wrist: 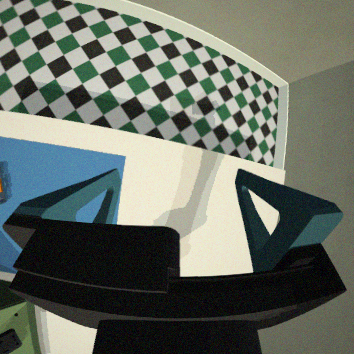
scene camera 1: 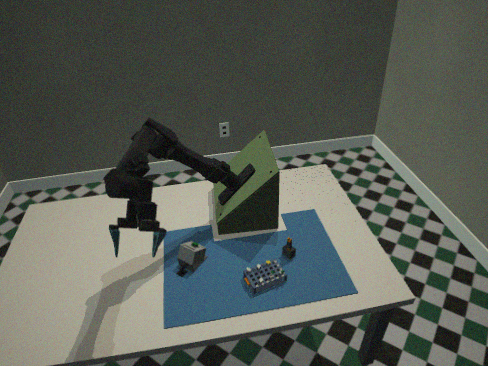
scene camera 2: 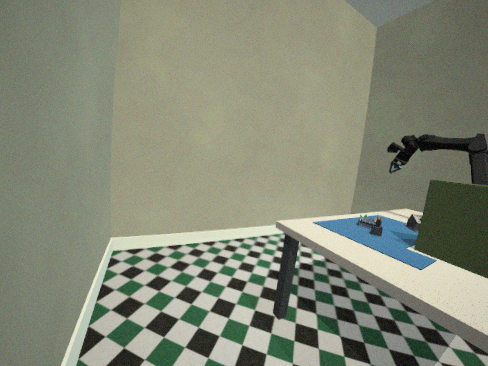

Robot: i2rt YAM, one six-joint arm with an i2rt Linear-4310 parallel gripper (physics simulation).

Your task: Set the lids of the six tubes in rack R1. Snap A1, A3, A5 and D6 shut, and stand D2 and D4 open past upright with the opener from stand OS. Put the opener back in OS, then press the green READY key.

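Frame: origin at the arm's base, x ahead, y left, z up, level; centimetres.
Where they show: gripper, fingertip midpoint: (wrist: pixel 177 174) (scene camera 1: pixel 135 257) (scene camera 2: pixel 392 170); arm's base, link origin: (scene camera 1: pixel 237 185) (scene camera 2: pixel 477 220).
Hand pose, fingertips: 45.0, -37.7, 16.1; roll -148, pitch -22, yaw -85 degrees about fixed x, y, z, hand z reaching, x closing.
Each offset is from my fingertips to the top centre of the thing, as dx, dy, dz. "*": to the spot under its first point. Level surfaces: height alone.
My gripper (scene camera 1: pixel 135 255) (scene camera 2: pixel 394 169) (wrist: pixel 177 174) is open and empty, high above the table to the left of the blue mat. The grey tube rack {-7.7, +37.9, -25.1} (scene camera 1: pixel 265 278) (scene camera 2: pixel 368 222) stands on the mat with several small white, yellow and green lids on it; the lids are too small to tell which are open. The dark opener stand (scene camera 1: pixel 288 250) (scene camera 2: pixel 376 230) is behind and right of the rack in scene camera 1, with the orange-topped opener {-15.9, +50.1, -22.5} (scene camera 1: pixel 289 241) upright in it. A grey box {-23.1, +14.9, -22.6} (scene camera 1: pixel 191 255) with a green key {-24.6, +16.5, -23.5} (scene camera 1: pixel 195 244) on top stands at the mat's left side.
A large green wedge-shaped mount (scene camera 1: pixel 250 205) (scene camera 2: pixel 455 220) carries the arm behind the blue mat {dz -31.0} (scene camera 1: pixel 320 260) (scene camera 2: pixel 345 231) (wrist: pixel 60 155). A small dark piece {* -18.1, +10.2, -30.5} (scene camera 1: pixel 182 272) lies by the grey box. The white table (scene camera 1: pixel 65 280) (scene camera 2: pixel 350 265) has its front edge beyond the rack.
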